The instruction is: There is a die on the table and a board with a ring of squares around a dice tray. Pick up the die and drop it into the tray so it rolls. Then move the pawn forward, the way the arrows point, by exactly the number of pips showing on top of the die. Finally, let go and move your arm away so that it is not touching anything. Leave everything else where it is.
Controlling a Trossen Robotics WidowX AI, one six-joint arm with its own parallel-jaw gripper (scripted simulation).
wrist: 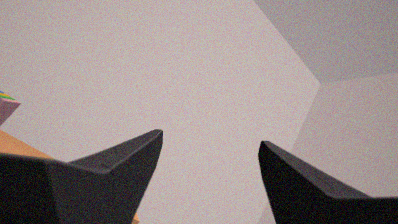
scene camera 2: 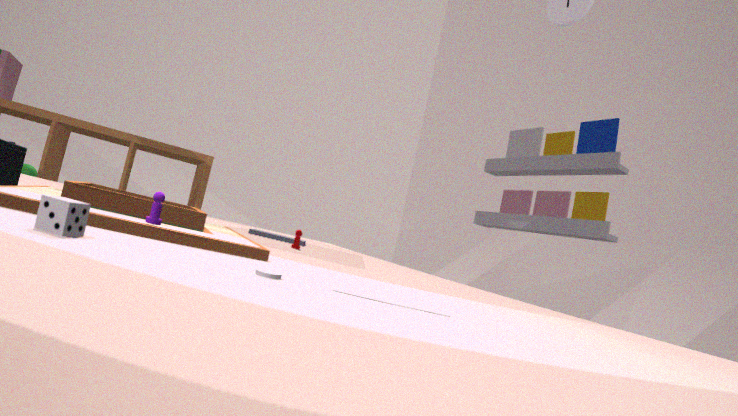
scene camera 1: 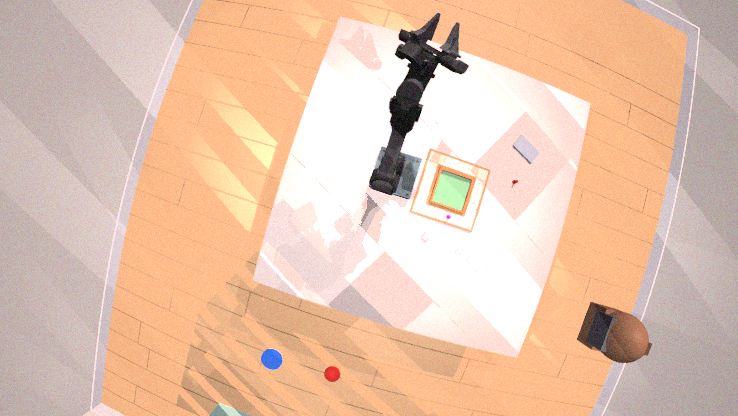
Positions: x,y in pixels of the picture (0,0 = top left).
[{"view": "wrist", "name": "gripper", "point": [210,142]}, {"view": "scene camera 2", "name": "white die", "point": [61,216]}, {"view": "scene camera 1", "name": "gripper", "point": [448,17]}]
